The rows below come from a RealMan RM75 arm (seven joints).
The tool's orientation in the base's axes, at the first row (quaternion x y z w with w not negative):
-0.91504 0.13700 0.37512 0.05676
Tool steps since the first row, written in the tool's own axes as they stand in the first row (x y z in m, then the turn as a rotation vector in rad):
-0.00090 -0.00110 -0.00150 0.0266 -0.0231 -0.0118
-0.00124 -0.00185 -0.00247 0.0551 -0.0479 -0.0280
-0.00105 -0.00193 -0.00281 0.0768 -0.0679 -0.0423
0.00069 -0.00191 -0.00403 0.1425 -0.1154 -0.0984
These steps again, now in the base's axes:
0.00072 0.00093 0.00170 0.0328 0.0141 -0.0102
0.00136 0.00152 0.00263 0.0704 0.0285 -0.0187
0.00174 0.00148 0.00274 0.1006 0.0402 -0.0237
0.00373 0.00085 0.00239 0.1969 0.0603 -0.0298

